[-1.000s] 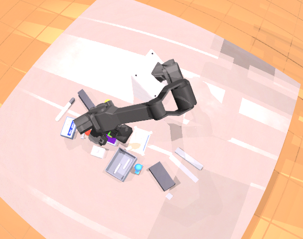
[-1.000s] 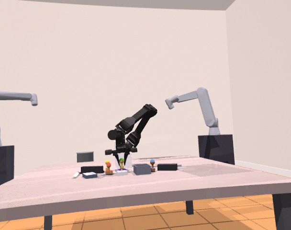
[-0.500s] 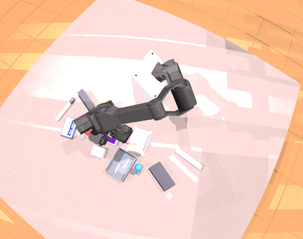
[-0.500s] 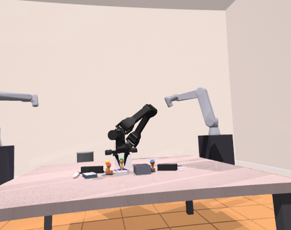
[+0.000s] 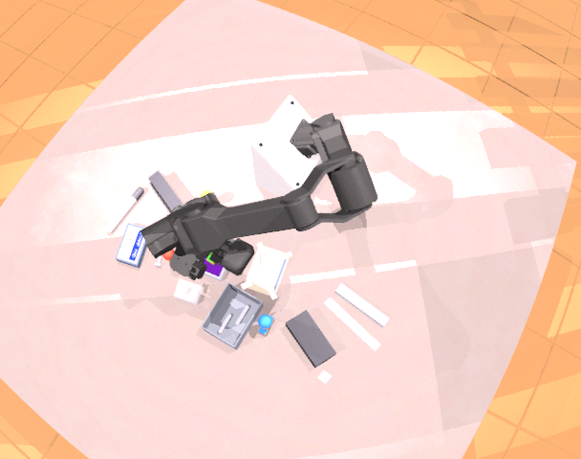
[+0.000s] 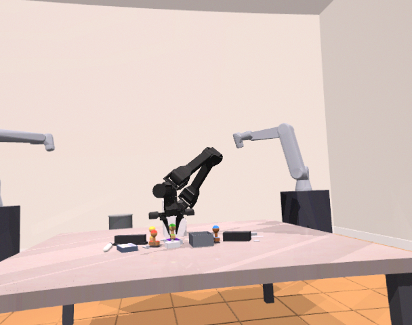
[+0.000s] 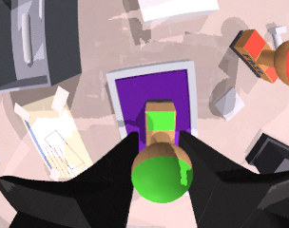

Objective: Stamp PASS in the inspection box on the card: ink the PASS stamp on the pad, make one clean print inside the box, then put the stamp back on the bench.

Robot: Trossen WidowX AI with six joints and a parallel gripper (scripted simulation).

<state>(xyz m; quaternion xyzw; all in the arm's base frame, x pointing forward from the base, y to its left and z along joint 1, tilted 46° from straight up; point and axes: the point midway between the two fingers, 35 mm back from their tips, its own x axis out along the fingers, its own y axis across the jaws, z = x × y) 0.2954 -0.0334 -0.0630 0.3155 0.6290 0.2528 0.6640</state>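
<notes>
The green-knobbed stamp is right at my gripper tip. Round my gripper tip: purple ink pad 3 cm below; red-knobbed stamp 5 cm ahead, 8 cm to the right, 2 cm below; taped card 3 cm behind, 11 cm to the left, 4 cm below.
</notes>
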